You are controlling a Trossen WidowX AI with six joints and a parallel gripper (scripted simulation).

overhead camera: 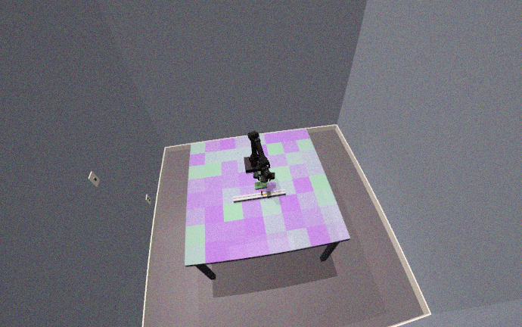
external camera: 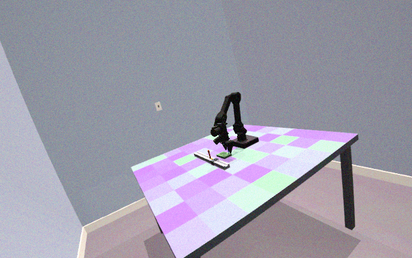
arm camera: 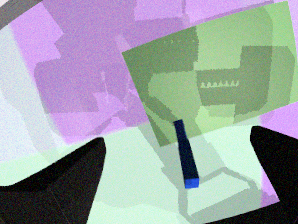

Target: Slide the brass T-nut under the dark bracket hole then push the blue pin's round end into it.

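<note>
My gripper tip is now 10 mm above the blue pin. Also, from my gripper tip: green tray (10 mm ahead, 20 mm to the right, 30 mm below).
</note>
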